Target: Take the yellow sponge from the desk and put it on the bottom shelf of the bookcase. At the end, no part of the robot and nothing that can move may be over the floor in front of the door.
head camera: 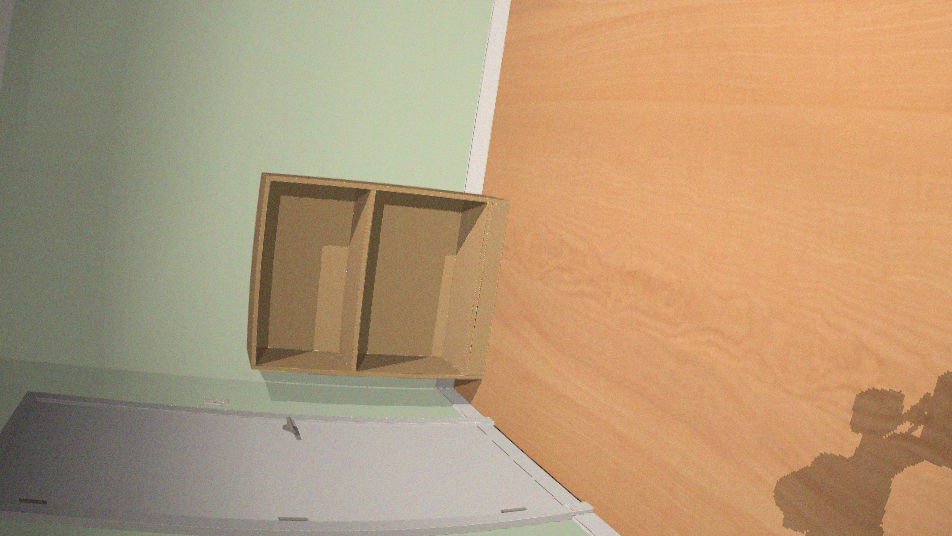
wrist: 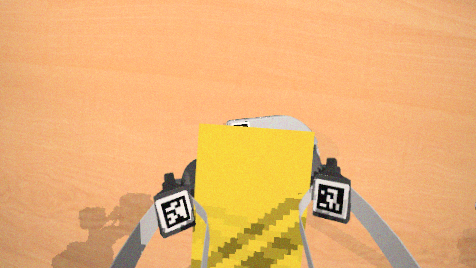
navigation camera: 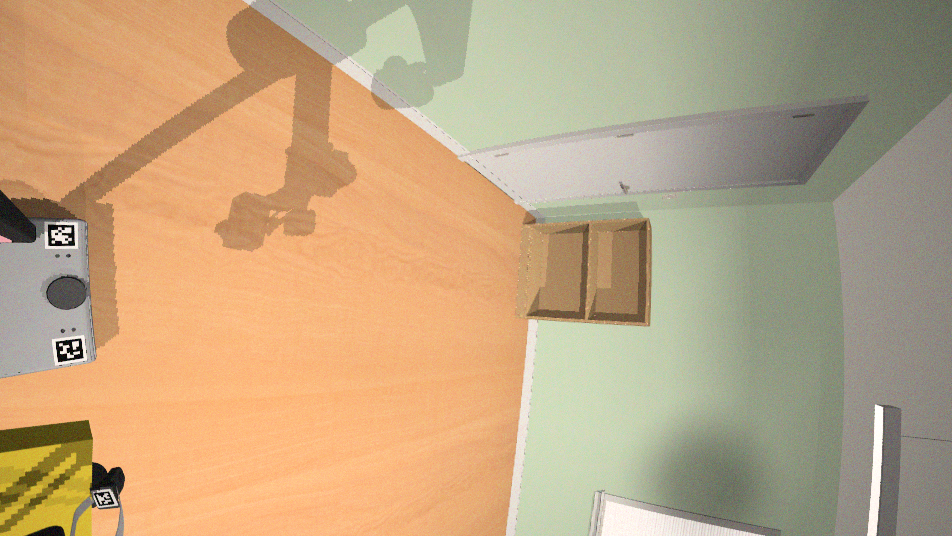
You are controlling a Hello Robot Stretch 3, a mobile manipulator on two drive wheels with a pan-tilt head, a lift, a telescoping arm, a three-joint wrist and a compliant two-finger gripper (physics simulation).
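Seen in the pictures: gripper, between the fingertips: (wrist: 250, 171) (navigation camera: 44, 494); robot's base, origin of its link: (navigation camera: 66, 290).
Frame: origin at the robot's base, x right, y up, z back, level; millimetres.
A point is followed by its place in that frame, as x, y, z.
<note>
My gripper (wrist: 250, 171) @(146, 812, 23) is shut on the yellow sponge (wrist: 256, 160) @(164, 861, 27) (navigation camera: 43, 476) @(107, 864, 16). One finger also shows beside the sponge at the lower left of the navigation view. The sponge is held clear of the floor. The brown bookcase (head camera: 364, 279) @(85, 593, -2670) (navigation camera: 588, 272) @(85, 601, -2670) stands against the green wall, apart from the gripper, and both compartments look empty. Its bottom shelf (head camera: 464, 292) @(63, 100, -2786) (navigation camera: 538, 272) @(98, 100, -2873) is on the floor side: right in the head view, left in the navigation view. The closed grey door (head camera: 399, 472) @(-608, 573, -2203) (navigation camera: 699, 153) @(-617, 1408, -2164) is beside the bookcase. The desk does not show.
The wooden floor (head camera: 666, 233) @(244, 0, -1542) (navigation camera: 299, 366) @(357, 0, -685) lies between my base (navigation camera: 26, 292) @(-7, 160, 67) (wrist: 280, 122) @(146, 160, 137) and the bookcase. My shadow (head camera: 859, 466) @(-335, 0, -749) (navigation camera: 309, 133) @(-573, 0, -756) falls on it. A white baseboard (head camera: 489, 86) @(1034, 44, -2757) (navigation camera: 522, 412) @(1350, 26, -2685) runs along the wall. A white-panelled frame (navigation camera: 679, 519) @(1958, 1424, -2553) is on the wall.
</note>
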